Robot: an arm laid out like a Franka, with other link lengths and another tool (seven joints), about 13 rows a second.
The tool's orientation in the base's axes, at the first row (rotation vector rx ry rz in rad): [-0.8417, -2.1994, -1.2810]
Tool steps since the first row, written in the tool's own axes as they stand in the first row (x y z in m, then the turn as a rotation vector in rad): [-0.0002, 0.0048, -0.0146, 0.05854, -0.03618, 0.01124]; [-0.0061, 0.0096, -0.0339, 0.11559, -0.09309, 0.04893]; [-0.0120, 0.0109, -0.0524, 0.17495, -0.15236, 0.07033]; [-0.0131, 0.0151, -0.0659, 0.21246, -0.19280, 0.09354]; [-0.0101, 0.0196, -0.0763, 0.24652, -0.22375, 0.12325]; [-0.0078, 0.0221, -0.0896, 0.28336, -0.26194, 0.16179]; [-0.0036, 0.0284, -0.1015, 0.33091, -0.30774, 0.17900]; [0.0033, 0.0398, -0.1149, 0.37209, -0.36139, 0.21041]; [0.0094, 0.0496, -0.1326, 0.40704, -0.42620, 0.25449]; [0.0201, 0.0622, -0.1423, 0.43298, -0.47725, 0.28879]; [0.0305, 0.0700, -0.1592, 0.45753, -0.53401, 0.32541]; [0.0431, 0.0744, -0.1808, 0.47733, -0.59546, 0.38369]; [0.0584, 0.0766, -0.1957, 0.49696, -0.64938, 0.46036]
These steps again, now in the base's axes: [0.0047, -0.0111, 0.0095, -0.06775, 0.01231, 0.01096]; [0.0138, -0.0280, 0.0175, -0.15110, 0.03968, -0.00379]; [0.0204, -0.0454, 0.0230, -0.23643, 0.05241, -0.01093]; [0.0252, -0.0560, 0.0311, -0.29323, 0.06786, -0.02173]; [0.0270, -0.0627, 0.0406, -0.34145, 0.09172, -0.03205]; [0.0282, -0.0728, 0.0497, -0.39742, 0.12138, -0.04903]; [0.0306, -0.0798, 0.0618, -0.46461, 0.13227, -0.05377]; [0.0348, -0.0854, 0.0793, -0.53392, 0.15096, -0.07395]; [0.0388, -0.0956, 0.0974, -0.60765, 0.17486, -0.11078]; [0.0408, -0.0964, 0.1165, -0.66457, 0.19289, -0.14063]; [0.0402, -0.1055, 0.1357, -0.72469, 0.21040, -0.17590]; [0.0361, -0.1194, 0.1566, -0.78648, 0.24394, -0.22711]; [0.0280, -0.1275, 0.1747, -0.84434, 0.29654, -0.28240]
